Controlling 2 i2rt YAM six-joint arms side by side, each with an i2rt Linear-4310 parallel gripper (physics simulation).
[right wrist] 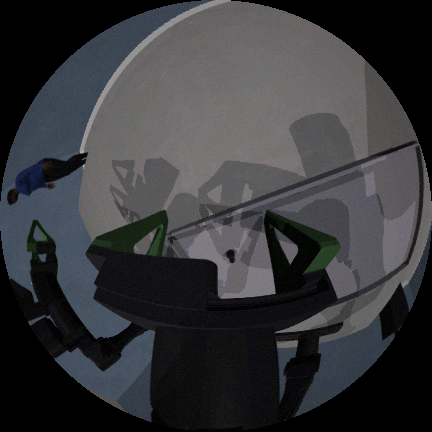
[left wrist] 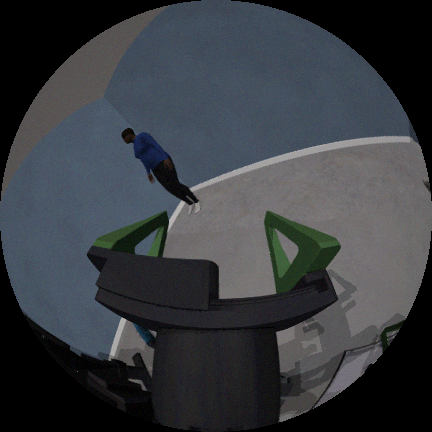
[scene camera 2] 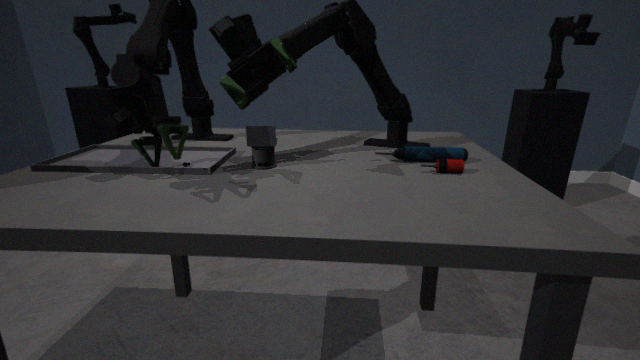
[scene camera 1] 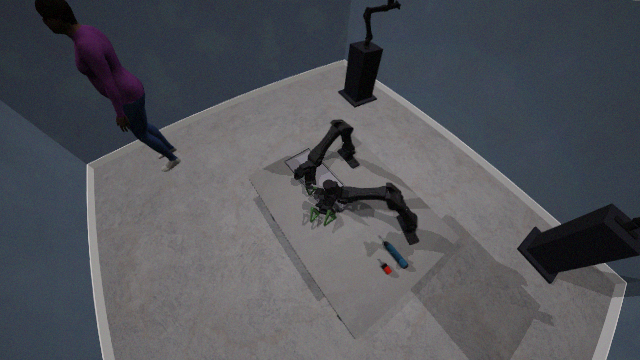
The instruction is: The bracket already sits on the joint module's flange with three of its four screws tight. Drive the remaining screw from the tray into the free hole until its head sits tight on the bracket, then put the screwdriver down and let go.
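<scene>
A small dark screw (scene camera 2: pixel 186 164) (right wrist: pixel 230 256) stands in the grey-rimmed tray (scene camera 2: pixel 125 170) (right wrist: pixel 423 200), near its front right corner in scene camera 2. My right gripper (scene camera 1: pixel 311 191) (scene camera 2: pixel 166 161) (right wrist: pixel 215 215) is open and empty, low over the tray, fingertips pointing down close to the screw. The grey bracket (scene camera 2: pixel 261 136) sits on the dark joint module (scene camera 2: pixel 263 156), right of the tray; its screws and free hole cannot be made out. My left gripper (scene camera 1: pixel 320 220) (scene camera 2: pixel 267 89) (left wrist: pixel 216 215) is open and empty, above the bracket. A blue screwdriver (scene camera 1: pixel 396 255) (scene camera 2: pixel 435 153) lies on the table.
A short red driver (scene camera 1: pixel 386 269) (scene camera 2: pixel 450 166) lies beside the blue screwdriver, on the right of scene camera 2. My two arms are close together near the joint module. Dark pedestals (scene camera 1: pixel 363 72) (scene camera 2: pixel 542 135) with other arms stand away from the table. A person (scene camera 1: pixel 107 75) stands on the floor.
</scene>
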